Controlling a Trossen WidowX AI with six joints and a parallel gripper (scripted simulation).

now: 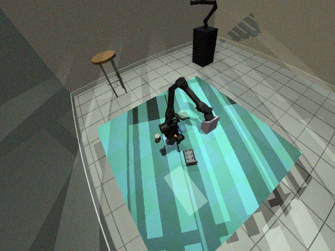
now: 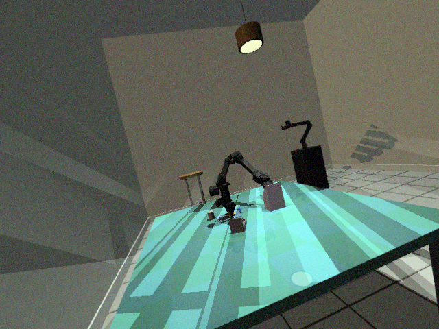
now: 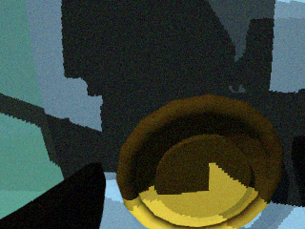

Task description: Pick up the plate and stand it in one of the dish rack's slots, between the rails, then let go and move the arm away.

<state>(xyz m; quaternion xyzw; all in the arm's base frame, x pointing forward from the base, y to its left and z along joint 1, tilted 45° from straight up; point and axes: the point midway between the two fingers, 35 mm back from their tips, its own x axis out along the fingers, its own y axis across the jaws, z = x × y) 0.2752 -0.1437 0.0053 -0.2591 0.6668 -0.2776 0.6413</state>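
My gripper tip is 10 mm below the plate. From my gripper tip the other things lie so: dish rack: 20 mm ahead, 210 mm to the left, 10 mm above; then blue spoon: 80 mm behind, 50 mm to the right, 10 mm below; then pale blue-grey patch: 20 mm ahead, 10 mm to the right, 10 mm below.
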